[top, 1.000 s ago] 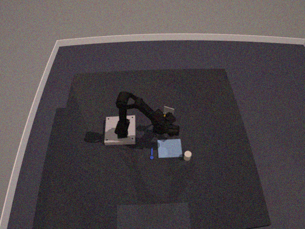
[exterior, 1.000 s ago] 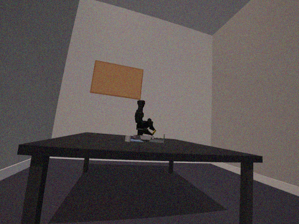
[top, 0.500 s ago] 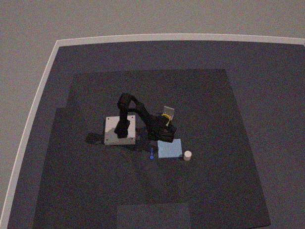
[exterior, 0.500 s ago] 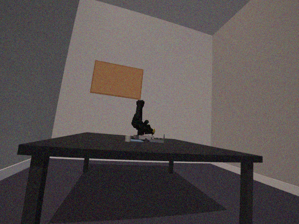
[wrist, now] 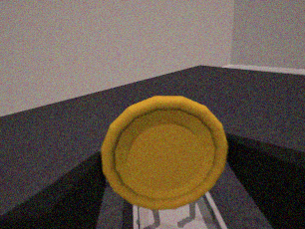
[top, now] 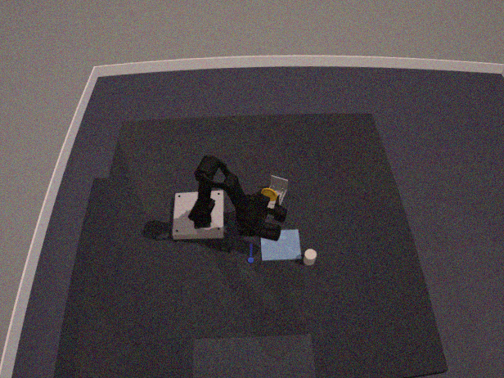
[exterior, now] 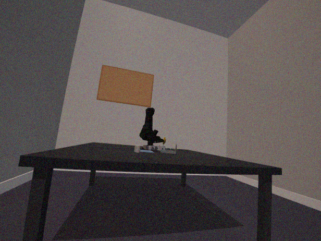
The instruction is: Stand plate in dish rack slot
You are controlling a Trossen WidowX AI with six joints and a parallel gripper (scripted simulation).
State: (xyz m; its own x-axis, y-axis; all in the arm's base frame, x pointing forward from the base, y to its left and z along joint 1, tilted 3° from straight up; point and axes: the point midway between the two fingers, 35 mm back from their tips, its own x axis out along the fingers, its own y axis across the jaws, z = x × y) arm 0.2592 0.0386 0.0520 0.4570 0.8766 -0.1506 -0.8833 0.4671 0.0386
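Right now the grey dish rack is 2 cm ahead of my gripper tip, 3 cm to the left of it and 8 cm below it. Round my gripper tip: yellow plate (1 cm to the right); then light blue mat (2 cm ahead, 18 cm to the right, 10 cm below); then blue spoon (9 cm behind, 22 cm to the right, 10 cm below).
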